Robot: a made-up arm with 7 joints.
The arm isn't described. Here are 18 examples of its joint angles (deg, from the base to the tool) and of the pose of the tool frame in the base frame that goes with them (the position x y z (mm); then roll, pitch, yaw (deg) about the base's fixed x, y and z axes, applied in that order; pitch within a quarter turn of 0, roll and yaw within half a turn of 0).
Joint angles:
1: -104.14 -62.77 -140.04 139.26 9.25 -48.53 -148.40
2: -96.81 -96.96 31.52 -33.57 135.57 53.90 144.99
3: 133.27 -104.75 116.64 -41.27 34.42 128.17 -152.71
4: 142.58 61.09 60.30 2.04 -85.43 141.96 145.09
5: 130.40 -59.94 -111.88 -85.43 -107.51 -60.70 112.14
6: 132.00 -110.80 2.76 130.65 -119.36 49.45 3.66
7: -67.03 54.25 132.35 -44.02 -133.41 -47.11 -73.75
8: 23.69 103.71 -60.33 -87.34 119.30 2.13 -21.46
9: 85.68 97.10 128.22 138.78 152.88 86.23 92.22
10: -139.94 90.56 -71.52 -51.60 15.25 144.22 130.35
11: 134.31 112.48 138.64 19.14 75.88 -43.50 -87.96
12: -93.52 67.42 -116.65 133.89 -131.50 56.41 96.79
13: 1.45 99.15 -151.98 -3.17 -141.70 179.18 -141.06
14: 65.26 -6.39 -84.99 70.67 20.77 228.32 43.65
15: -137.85 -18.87 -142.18 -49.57 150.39 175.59 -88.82
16: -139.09 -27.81 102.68 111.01 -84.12 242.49 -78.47
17: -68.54 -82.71 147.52 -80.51 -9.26 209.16 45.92
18: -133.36 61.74 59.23 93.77 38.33 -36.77 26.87
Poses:
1: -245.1 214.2 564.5 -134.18 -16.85 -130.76
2: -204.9 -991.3 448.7 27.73 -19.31 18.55
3: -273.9 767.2 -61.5 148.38 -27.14 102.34
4: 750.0 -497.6 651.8 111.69 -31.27 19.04
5: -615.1 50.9 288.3 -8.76 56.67 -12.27
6: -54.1 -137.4 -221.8 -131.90 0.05 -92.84
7: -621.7 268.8 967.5 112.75 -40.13 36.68
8: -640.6 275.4 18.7 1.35 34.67 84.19
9: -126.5 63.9 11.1 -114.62 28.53 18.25
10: 743.7 232.2 162.1 129.98 39.01 50.77
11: 511.3 -609.6 -328.6 -97.19 -19.38 11.91
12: -568.4 141.5 290.1 -161.66 -30.71 143.49
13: -925.2 -182.3 302.3 -122.22 40.74 159.51
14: 555.4 -131.7 873.0 50.65 54.03 -131.09
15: -412.4 -395.3 949.0 -21.05 15.81 -23.07
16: 258.2 -393.9 708.0 -24.97 60.50 98.28
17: -52.2 -622.9 0.4 -75.97 -8.02 15.73
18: 471.3 -215.0 729.0 160.49 1.97 -99.20
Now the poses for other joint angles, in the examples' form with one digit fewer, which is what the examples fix.
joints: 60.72 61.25 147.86 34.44 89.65 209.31 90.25
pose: -471 -742 393 26.9 61.7 131.2
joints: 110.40 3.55 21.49 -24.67 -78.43 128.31 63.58
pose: 182 -329 1152 30.8 43.7 -59.9
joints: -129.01 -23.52 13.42 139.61 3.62 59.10 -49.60
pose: -251 -363 183 -165.3 4.0 -69.3
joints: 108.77 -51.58 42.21 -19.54 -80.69 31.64 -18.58
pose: -21 627 1138 98.4 -56.6 150.9
